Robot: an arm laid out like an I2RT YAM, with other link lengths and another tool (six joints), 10 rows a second.
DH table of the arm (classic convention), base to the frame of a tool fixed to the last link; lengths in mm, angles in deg. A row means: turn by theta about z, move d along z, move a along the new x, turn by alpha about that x. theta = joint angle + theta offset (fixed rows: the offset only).
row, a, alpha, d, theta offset
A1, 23.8, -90, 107.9, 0
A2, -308.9, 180, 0, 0
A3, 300.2, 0, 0, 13.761
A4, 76.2, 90, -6.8, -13.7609
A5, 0, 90, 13.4, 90
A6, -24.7, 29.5, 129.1, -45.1
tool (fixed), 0, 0, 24.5, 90
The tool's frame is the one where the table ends.
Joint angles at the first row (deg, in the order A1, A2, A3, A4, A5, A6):
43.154, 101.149, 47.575, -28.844, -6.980, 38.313
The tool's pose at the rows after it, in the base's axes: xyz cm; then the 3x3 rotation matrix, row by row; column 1 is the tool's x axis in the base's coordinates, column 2 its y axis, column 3 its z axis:
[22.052 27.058 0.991], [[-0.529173 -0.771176 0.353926], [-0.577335 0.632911 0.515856], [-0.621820 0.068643 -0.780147]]
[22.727 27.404 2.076], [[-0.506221 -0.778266 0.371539], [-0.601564 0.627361 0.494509], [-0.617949 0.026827 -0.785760]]
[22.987 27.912 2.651], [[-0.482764 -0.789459 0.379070], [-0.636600 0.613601 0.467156], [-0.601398 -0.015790 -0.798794]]
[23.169 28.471 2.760], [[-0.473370 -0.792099 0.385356], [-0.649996 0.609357 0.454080], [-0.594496 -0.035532 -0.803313]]
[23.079 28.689 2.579], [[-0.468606 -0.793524 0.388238], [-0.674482 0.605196 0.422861], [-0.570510 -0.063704 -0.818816]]
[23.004 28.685 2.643], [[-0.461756 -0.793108 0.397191], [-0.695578 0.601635 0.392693], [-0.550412 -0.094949 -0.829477]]
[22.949 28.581 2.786], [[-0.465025 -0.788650 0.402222], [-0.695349 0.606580 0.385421], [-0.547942 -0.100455 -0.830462]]
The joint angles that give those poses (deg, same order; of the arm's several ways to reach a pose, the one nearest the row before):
43.286, 99.941, 49.267, -30.813, -5.010, 38.447
43.955, 99.794, 51.995, -33.770, -2.588, 38.235
45.330, 100.596, 54.678, -36.553, 0.006, 38.227
46.273, 101.569, 56.268, -37.516, 1.260, 38.740
47.399, 102.808, 57.679, -39.183, 3.128, 39.504
48.314, 103.358, 58.703, -40.846, 5.097, 40.203
48.436, 103.098, 58.710, -41.284, 5.464, 40.697

